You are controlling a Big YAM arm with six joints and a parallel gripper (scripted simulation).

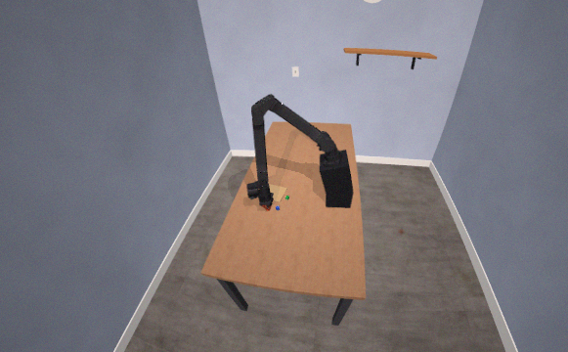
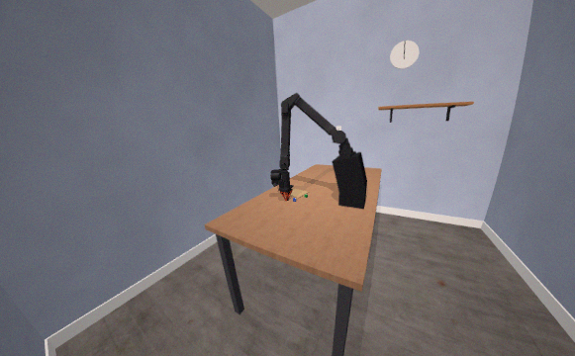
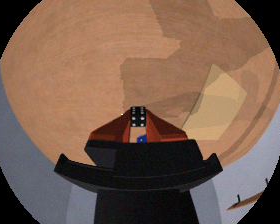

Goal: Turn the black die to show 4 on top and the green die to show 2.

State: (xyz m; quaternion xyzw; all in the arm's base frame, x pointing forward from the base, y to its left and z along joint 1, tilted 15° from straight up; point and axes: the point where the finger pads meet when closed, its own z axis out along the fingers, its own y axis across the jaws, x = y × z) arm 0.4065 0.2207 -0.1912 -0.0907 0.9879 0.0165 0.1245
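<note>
The blue die is 50 mm behind my hand and 20 mm to the right of it. Also, from my hand: black die right at my hand; then green die 120 mm to the right, 80 mm behind; then tan mat 150 mm to the right, 30 mm ahead, 10 mm below.
</note>
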